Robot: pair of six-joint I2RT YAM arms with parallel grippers.
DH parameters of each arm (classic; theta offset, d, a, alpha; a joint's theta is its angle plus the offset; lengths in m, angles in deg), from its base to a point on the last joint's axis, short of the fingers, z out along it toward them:
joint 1: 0 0.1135 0.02 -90
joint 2: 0 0 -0.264 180
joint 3: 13.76 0 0.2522 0
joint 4: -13.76 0 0.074 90
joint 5: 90 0 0 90
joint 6: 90 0.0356 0 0
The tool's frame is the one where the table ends.
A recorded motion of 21 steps. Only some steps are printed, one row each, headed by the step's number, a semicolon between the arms.
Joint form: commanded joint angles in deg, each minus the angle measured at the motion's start. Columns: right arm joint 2, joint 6, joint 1, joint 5, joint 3, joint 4; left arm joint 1, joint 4, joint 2, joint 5, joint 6, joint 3.
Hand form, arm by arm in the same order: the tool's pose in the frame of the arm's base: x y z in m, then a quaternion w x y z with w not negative. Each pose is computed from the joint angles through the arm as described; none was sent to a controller.
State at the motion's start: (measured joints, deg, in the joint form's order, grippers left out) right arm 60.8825 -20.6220 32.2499 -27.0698 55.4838 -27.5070; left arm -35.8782 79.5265 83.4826 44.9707 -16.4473 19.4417
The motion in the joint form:
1: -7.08 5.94 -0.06 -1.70 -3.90 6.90; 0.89 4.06 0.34 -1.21 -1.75 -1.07
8: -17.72 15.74 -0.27 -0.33 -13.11 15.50; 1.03 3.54 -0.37 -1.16 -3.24 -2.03
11: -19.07 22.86 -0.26 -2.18 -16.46 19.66; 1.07 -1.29 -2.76 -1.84 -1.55 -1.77
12: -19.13 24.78 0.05 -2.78 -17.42 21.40; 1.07 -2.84 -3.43 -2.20 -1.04 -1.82
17: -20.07 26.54 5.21 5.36 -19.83 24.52; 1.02 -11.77 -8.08 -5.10 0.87 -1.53
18: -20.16 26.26 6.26 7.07 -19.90 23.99; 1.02 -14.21 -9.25 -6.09 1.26 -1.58
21: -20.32 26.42 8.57 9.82 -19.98 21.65; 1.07 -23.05 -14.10 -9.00 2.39 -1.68
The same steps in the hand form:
1: 0.1670 0.1254 0.3362 0.49812 -0.44703 0.68570 0.28610; 0.1847 -0.1593 0.2091 0.57400 0.37803 0.49466 -0.53191
8: 0.1408 0.1072 0.3273 0.54593 -0.38023 0.67360 0.32194; 0.1820 -0.1568 0.2068 0.56327 0.37047 0.50504 -0.53890
11: 0.1384 0.1070 0.3181 0.53330 -0.34699 0.67831 0.36753; 0.1819 -0.1561 0.2091 0.56239 0.37142 0.51620 -0.52849
12: 0.1382 0.1083 0.3156 0.52956 -0.34062 0.67658 0.38182; 0.1816 -0.1557 0.2088 0.56116 0.37063 0.52177 -0.52486
17: 0.1313 0.1172 0.3086 0.54524 -0.32040 0.68056 0.36998; 0.1801 -0.1533 0.2127 0.55965 0.35892 0.55026 -0.50515
18: 0.1297 0.1188 0.3074 0.54529 -0.31988 0.68439 0.36325; 0.1795 -0.1523 0.2126 0.55801 0.35393 0.56054 -0.49915
21: 0.1254 0.1222 0.3029 0.53231 -0.32046 0.69838 0.35527; 0.1758 -0.1477 0.2145 0.55131 0.33956 0.59199 -0.47990

